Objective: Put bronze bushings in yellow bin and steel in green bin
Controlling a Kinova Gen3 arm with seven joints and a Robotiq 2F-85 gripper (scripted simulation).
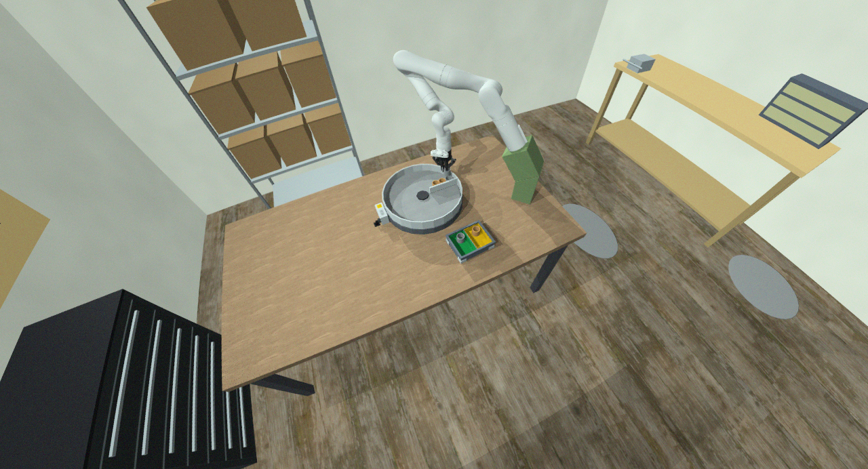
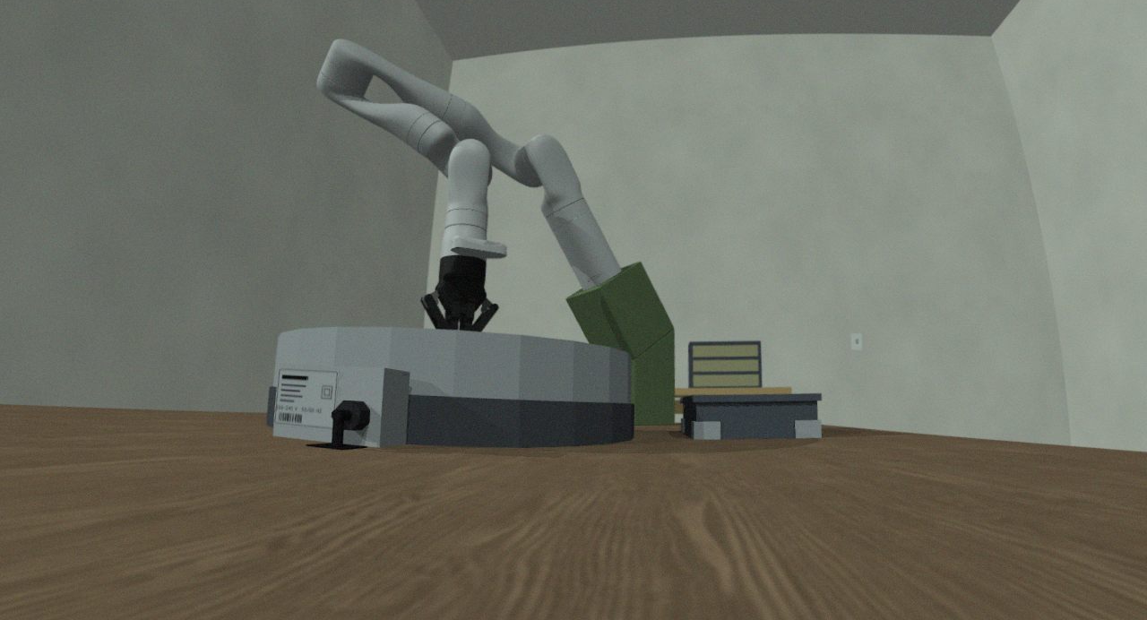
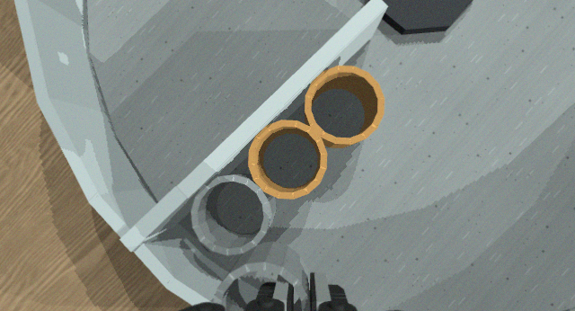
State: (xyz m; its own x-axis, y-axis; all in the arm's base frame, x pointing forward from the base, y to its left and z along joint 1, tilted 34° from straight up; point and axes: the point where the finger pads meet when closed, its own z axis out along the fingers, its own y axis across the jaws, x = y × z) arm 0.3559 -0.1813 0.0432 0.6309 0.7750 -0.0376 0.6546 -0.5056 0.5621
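The bin tray lies 6 cm ahead of my hand, 42 cm to the left of it and 10 cm below it. Also, from my hand: grey turntable (16 cm ahead, 7 cm to the left, 7 cm below).
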